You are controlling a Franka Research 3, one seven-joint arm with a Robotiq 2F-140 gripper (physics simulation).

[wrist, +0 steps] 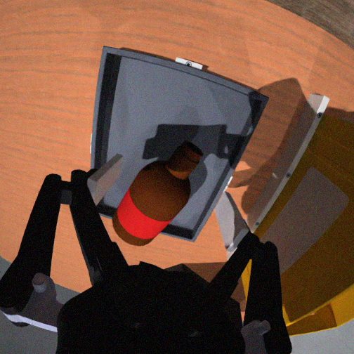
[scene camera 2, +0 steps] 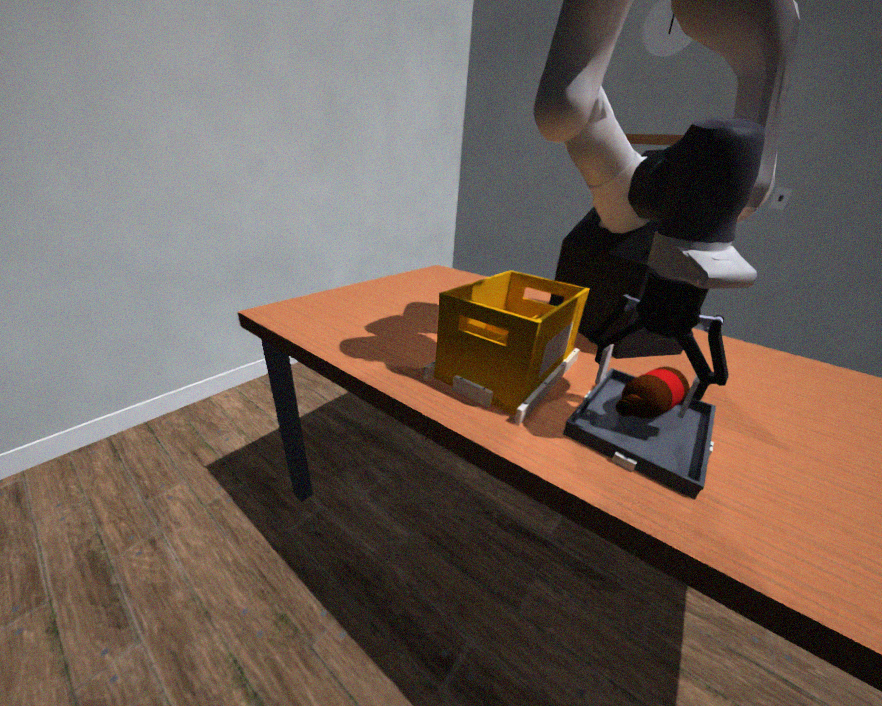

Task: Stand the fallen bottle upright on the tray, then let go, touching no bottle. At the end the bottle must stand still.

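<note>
The brown bottle with a red band (scene camera 2: 654, 394) (wrist: 159, 196) lies on its side in the dark grey tray (scene camera 2: 673, 457) (wrist: 145, 85). In the wrist view its neck points up and to the right, and its base end overlaps the tray's near rim. My gripper (scene camera 2: 646, 381) (wrist: 171, 184) is wide open and empty. Its fingers stand on either side of the bottle, one to the left and one to the right, with the bottle nearer the left finger in the wrist view. I cannot tell whether that finger touches the bottle.
A yellow crate (scene camera 2: 481, 349) (wrist: 327, 260) stands beside the tray, on the right in the wrist view, near the right finger. A white rail (scene camera 2: 548, 386) (wrist: 289, 172) runs along the crate's tray side. The table's front edge (scene camera 2: 514, 471) lies beyond the tray.
</note>
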